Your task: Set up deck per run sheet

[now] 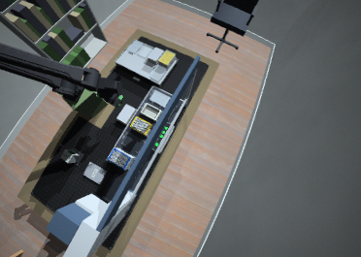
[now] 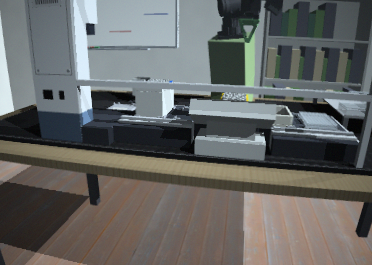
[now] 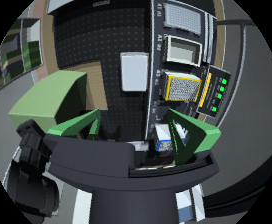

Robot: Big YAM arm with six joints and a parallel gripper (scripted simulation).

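Now: the sealed block 250 mm below my hand. From my hand the other things lie so: reservoir: 220 mm below, 170 mm ahead, 70 mm to the left; blue tip rack: 300 mm to the right, 160 mm below, 120 mm ahead; yellow tip rack: 190 mm below, 150 mm ahead, 50 mm to the right.
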